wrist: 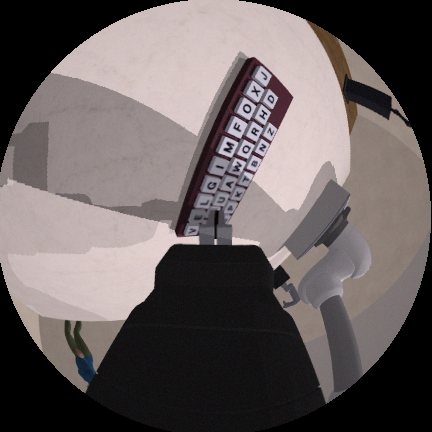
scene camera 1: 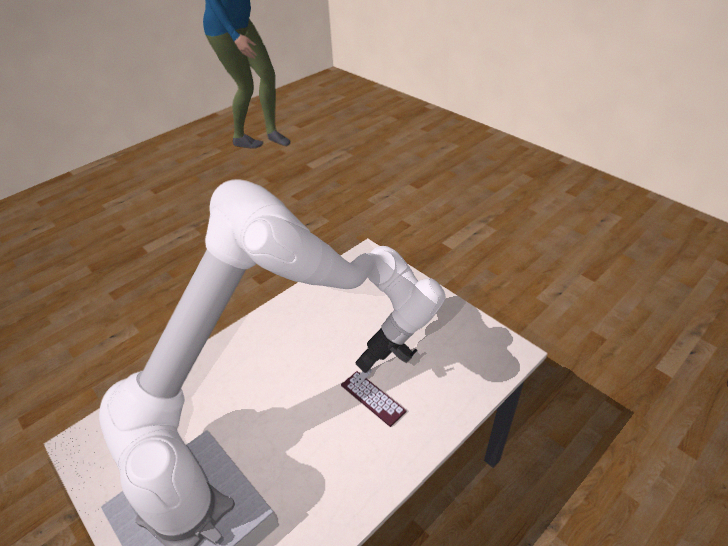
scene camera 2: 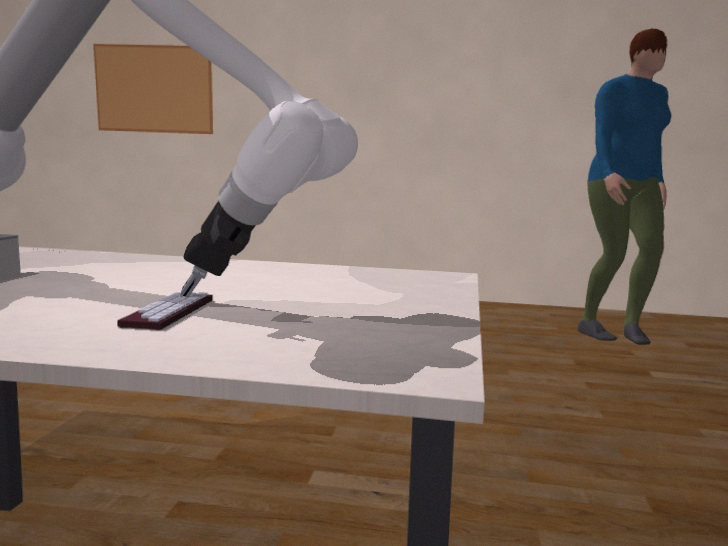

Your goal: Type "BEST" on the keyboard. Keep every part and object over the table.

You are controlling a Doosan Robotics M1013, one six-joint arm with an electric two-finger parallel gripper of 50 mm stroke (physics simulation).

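Places are measured from the arm's base along level axes (x back, y right, z up), in millimetres.
Pixels of known places: gripper, between the fingertips: (wrist: 216, 218) (scene camera 1: 356, 382) (scene camera 2: 185, 292); arm's base, origin of its link: (wrist: 329, 226) (scene camera 1: 186, 512).
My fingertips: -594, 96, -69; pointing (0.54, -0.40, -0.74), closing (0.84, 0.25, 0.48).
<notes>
Ahead of a thing's pixels: the offset from my fingertips to its top centre, as dx, dy, dz. Level surfaces: height alone.
The dark red keyboard {+10, +69, -5} (scene camera 1: 376, 399) (scene camera 2: 163, 310) (wrist: 237, 145) with pale letter keys lies flat on the table. My gripper (scene camera 1: 362, 376) (scene camera 2: 185, 294) (wrist: 216, 218) is shut and empty, tilted, with its tips low over the keyboard's V end. In the wrist view the B key {+30, +70, -5} (wrist: 254, 163), the T key {+27, +50, -5} (wrist: 245, 179) and the E key {-23, +2, -5} (wrist: 198, 217) are readable. The E key is just left of the fingertips, and the U key {+2, +24, -5} (wrist: 221, 200) is just above them. The fingers hide part of the keys there, and no S shows. Whether the tips touch a key cannot be told.
The white table {dz -22} (scene camera 1: 264, 352) (scene camera 2: 235, 364) carries the arm's grey base block (scene camera 1: 252, 499) (wrist: 320, 215). The arm's shadow falls across the table and part of the keyboard. A person in a blue top (scene camera 1: 226, 17) (scene camera 2: 632, 129) (wrist: 85, 367) stands on the floor away from the table.
</notes>
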